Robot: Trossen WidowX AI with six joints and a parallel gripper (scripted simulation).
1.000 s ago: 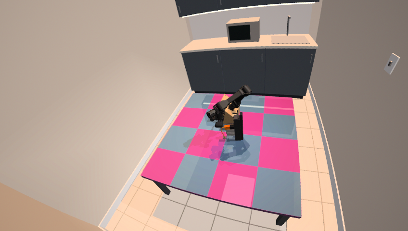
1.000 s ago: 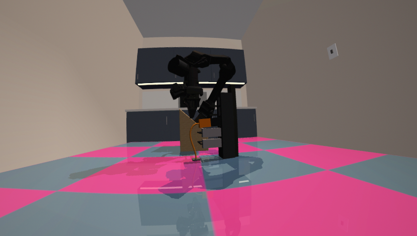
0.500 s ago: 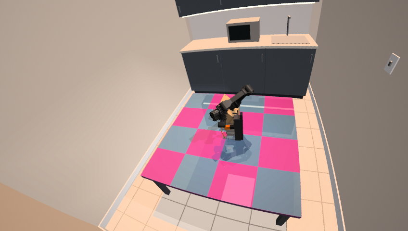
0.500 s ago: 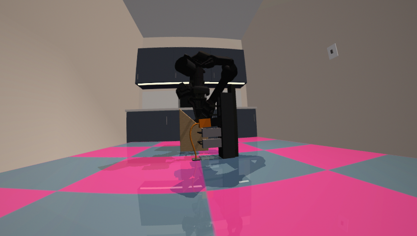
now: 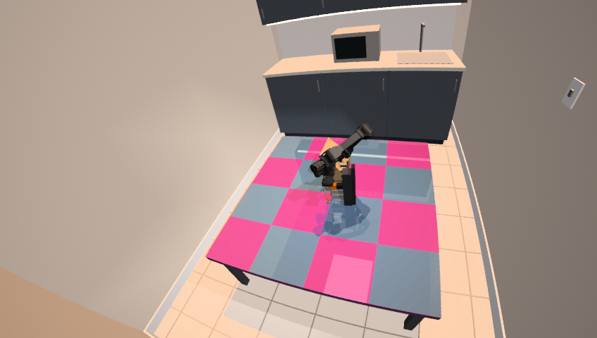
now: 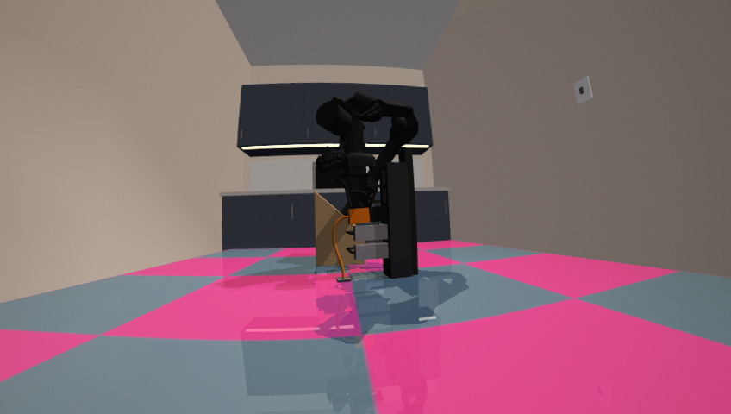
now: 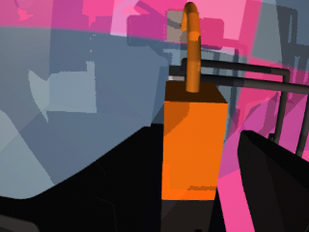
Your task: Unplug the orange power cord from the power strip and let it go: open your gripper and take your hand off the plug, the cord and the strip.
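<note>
My gripper tip is now 3 cm to the right of the orange plug and 1 cm above it.
</note>
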